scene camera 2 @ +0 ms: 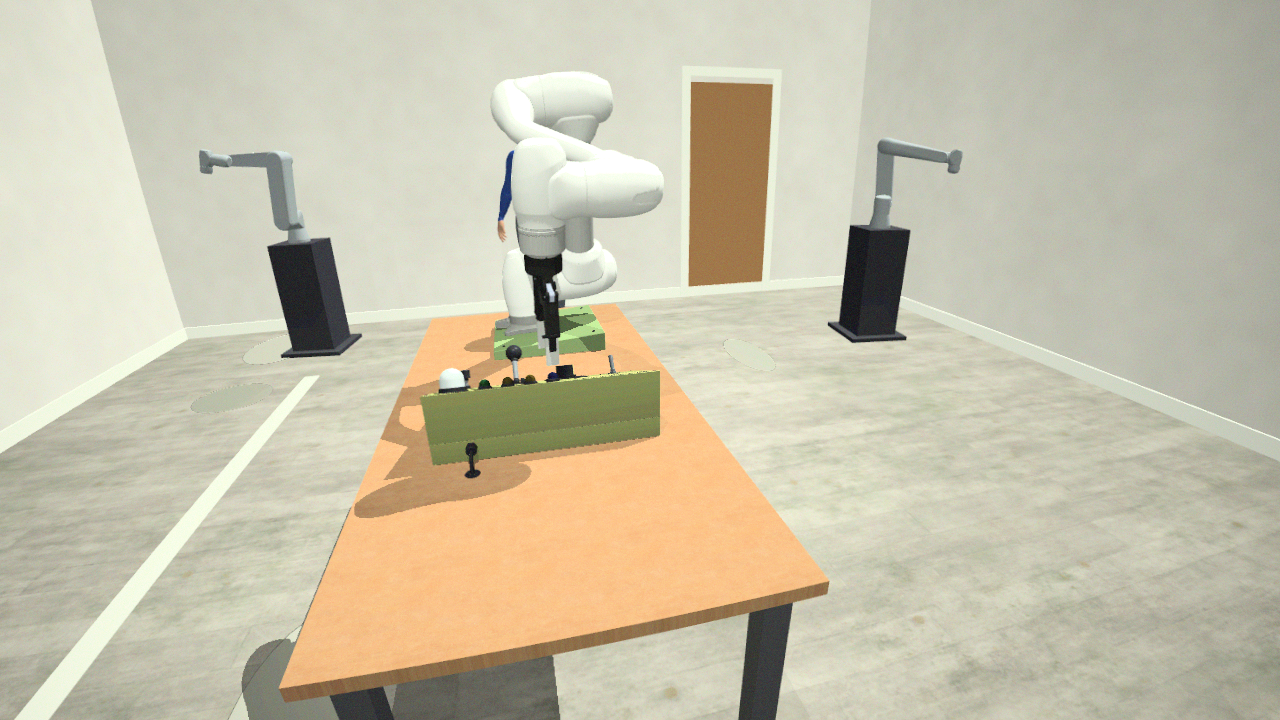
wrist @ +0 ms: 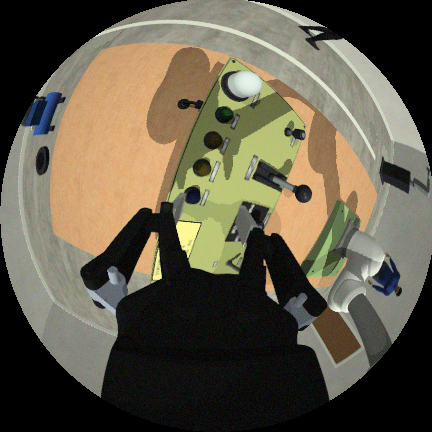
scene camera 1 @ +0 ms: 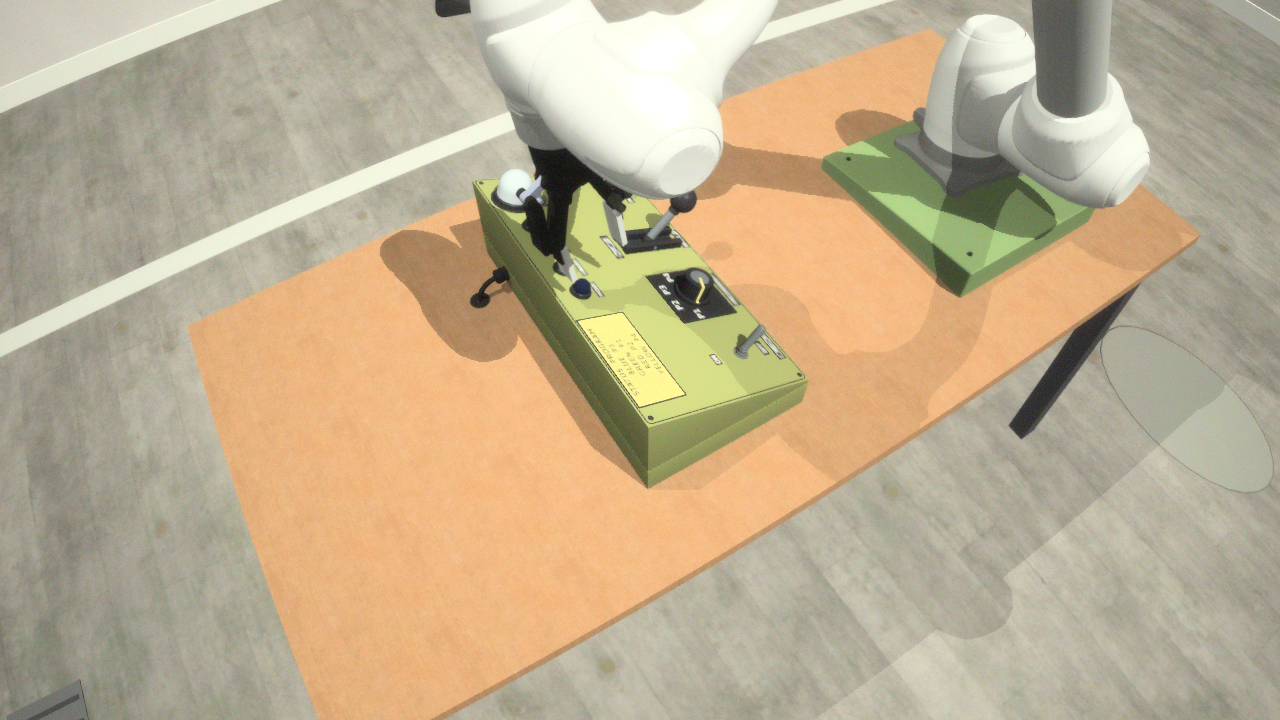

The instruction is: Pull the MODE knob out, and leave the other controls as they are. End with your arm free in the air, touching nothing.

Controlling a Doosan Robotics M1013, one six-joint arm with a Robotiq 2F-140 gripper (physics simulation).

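Places are measured from the arm's base along level axes (x right, y ahead, z up), in metres.
Pixels of known places: gripper, fingertip midpoint: [scene camera 2: 548,355] [wrist: 210,207] [scene camera 1: 594,256]; arm's base at its link origin: [scene camera 2: 533,325] [wrist: 345,239] [scene camera 1: 958,157].
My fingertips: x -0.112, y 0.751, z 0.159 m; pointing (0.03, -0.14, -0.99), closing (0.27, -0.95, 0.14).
Note:
For each thing: its middle in the pictures, then the offset to it from my fingertips. "spot": a spot on its surface instead.
- green control box at the middle of its body: [scene camera 1: 633,286] [wrist: 234,191] [scene camera 2: 543,392] dx +0.025, dy -0.064, dz -0.117 m
- small black knob at the middle of its body: [wrist: 299,133] [scene camera 2: 464,374] dx +0.214, dy -0.112, dz -0.078 m
- rotary dial at the middle of its body: [scene camera 1: 695,285] [wrist: 252,227] [scene camera 2: 564,371] dx -0.025, dy -0.139, dz -0.095 m
- blue lamp at a spot on its surface: [scene camera 1: 581,287] [wrist: 189,201] spot: dx -0.014, dy +0.025, dz -0.034 m
- white dome at a spot on its surface: [scene camera 1: 514,188] [wrist: 239,85] [scene camera 2: 459,374] spot: dx +0.182, dy +0.051, dz -0.012 m
- toggle at the middle of its body: [scene camera 1: 752,338] [scene camera 2: 611,363] [wrist: 235,268] dx -0.142, dy -0.164, dz -0.091 m
A green control box [scene camera 1: 698,344] [scene camera 2: 546,416] [wrist: 212,240] sits on the table. A small black knob [scene camera 2: 465,374] [wrist: 298,134] stands at its far corner, with a label too small to read; the arm hides it in scene camera 1. A rotary dial [scene camera 1: 694,284] [scene camera 2: 564,369] marked P1 to P4 is on a black plate; a finger covers much of it in the wrist view. My gripper [scene camera 1: 590,248] [scene camera 2: 547,351] [wrist: 210,207] is partly open and empty above the panel, between the blue lamp [scene camera 1: 581,287] [wrist: 193,195] and the dial. I cannot tell its exact height.
A ball-topped lever [scene camera 1: 682,201] [scene camera 2: 513,352] [wrist: 303,193] stands up near the gripper. A white dome [scene camera 1: 514,188] [scene camera 2: 451,379] [wrist: 244,84], more lamps and a toggle [scene camera 1: 750,340] [scene camera 2: 612,363] [wrist: 234,262] are on the panel. A cable leaves the box's side.

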